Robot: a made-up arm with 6 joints.
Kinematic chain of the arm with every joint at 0, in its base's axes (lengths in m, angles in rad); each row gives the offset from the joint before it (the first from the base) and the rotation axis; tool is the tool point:
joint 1: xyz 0 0 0.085 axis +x
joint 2: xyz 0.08 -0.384 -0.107 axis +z
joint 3: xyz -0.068 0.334 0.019 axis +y
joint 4: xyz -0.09 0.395 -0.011 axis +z
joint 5: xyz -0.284 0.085 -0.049 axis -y
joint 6: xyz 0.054 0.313 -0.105 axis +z
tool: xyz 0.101 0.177 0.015
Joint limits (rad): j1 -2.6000..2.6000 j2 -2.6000..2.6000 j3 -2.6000..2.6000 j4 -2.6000..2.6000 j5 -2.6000..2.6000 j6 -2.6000..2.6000
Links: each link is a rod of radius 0.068 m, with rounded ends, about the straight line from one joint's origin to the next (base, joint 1, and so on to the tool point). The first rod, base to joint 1, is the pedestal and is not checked.
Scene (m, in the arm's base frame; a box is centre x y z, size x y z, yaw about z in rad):
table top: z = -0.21
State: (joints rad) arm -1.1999 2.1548 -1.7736 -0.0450 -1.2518 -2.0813
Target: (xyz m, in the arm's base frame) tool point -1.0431 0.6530 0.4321
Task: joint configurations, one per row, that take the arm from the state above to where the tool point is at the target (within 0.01 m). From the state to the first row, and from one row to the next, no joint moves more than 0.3 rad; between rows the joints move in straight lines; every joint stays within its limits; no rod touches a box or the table.
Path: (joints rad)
1: -1.4799 2.1428 -1.9007 -0.1609 -1.2541 -1.9722
2: -1.7599 2.1308 -2.0278 -0.2767 -1.2565 -1.8631
3: -2.0400 2.1189 -2.1549 -0.3926 -1.2588 -1.7540
4: -2.3200 2.1069 -2.2820 -0.5085 -1.2611 -1.6449
5: -2.6000 2.0949 -2.4091 -0.6244 -1.2634 -1.5358

